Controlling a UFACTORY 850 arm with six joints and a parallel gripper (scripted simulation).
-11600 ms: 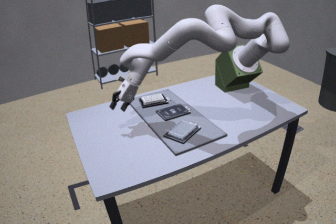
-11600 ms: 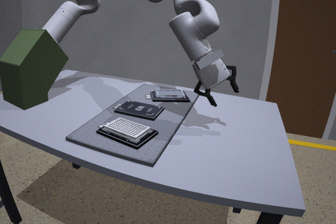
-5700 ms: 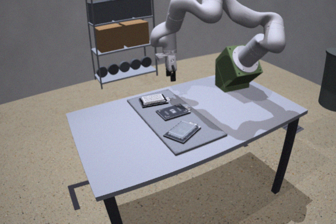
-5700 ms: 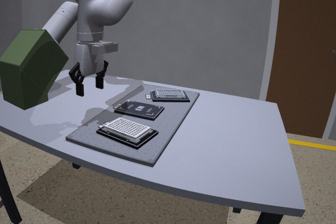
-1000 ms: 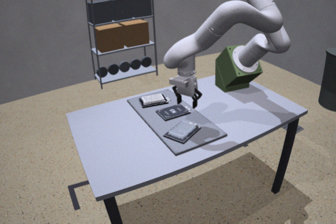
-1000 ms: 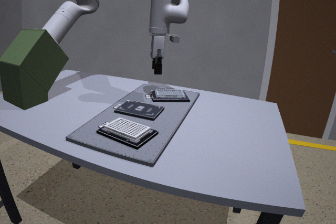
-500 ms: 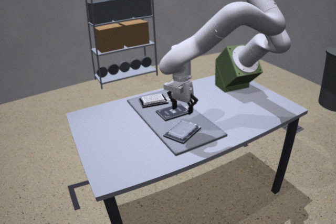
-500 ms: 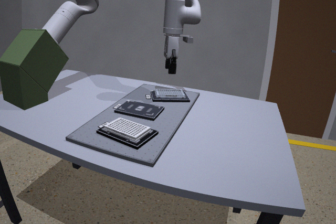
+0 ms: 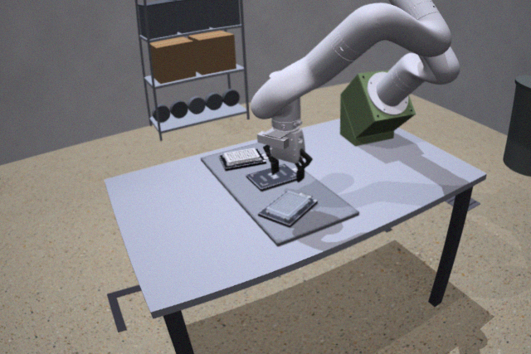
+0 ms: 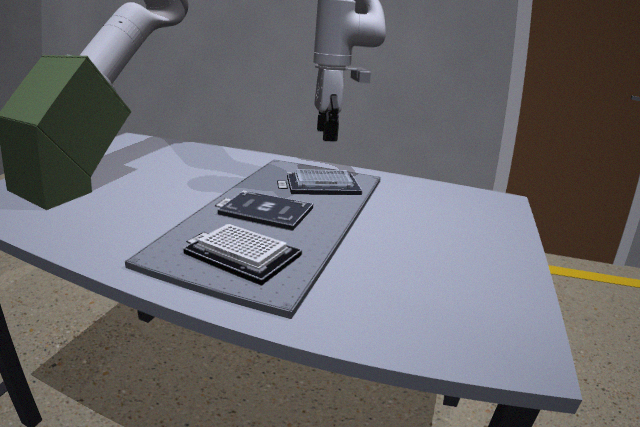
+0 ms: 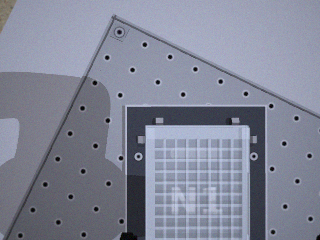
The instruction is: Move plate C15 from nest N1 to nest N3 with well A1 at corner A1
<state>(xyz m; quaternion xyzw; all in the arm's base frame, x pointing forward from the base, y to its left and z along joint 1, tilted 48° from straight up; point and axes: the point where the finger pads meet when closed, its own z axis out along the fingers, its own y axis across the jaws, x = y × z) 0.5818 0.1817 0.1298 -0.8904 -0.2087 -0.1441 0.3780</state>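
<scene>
Now: hand 110 mm above the clear well plate. From my hand the other things lie so: nest A1 mark (330 mm to the right, 120 mm below, 70 mm behind); white plate C51 (400 mm to the right, 110 mm below); nest N3 (210 mm to the right, 130 mm below, 50 mm behind).
</scene>
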